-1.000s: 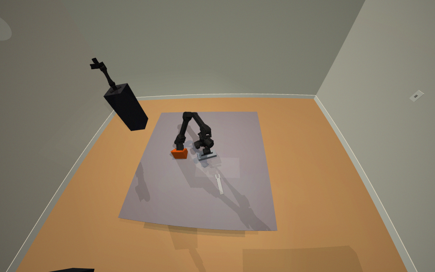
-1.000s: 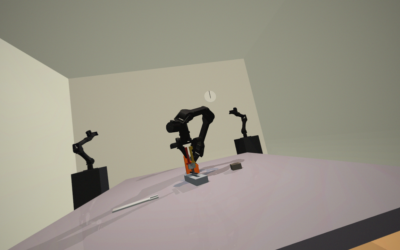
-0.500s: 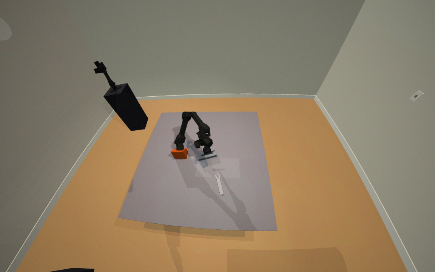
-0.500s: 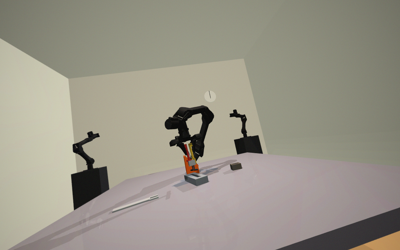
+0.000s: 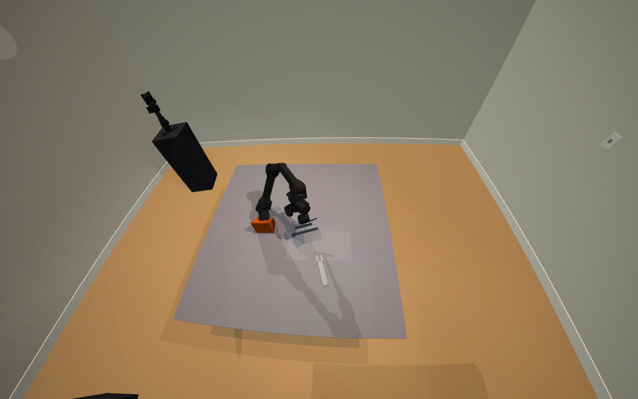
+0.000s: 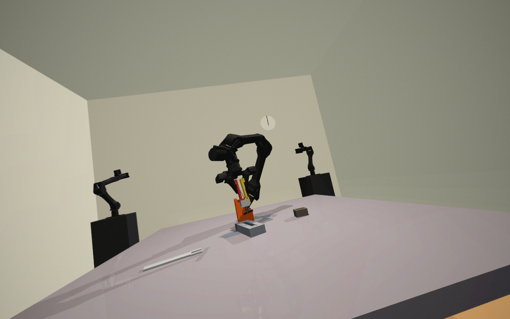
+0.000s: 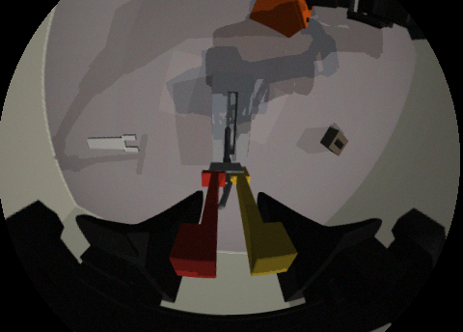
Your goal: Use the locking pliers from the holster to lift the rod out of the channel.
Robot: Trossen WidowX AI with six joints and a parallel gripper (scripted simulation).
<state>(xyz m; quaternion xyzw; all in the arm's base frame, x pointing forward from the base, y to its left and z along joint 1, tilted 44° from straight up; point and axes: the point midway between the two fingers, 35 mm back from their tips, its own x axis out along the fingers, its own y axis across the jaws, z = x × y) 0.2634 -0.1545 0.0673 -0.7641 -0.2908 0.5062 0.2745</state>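
My gripper tip is now 20 mm short of the dark rod and 90 mm above it. From my gripper tip the other things lie so: yellow handle 10 mm to the left; flat white forked tool 60 mm ahead, 270 mm to the right, 170 mm below; grey channel block 30 mm behind, 10 mm to the left, 160 mm below.
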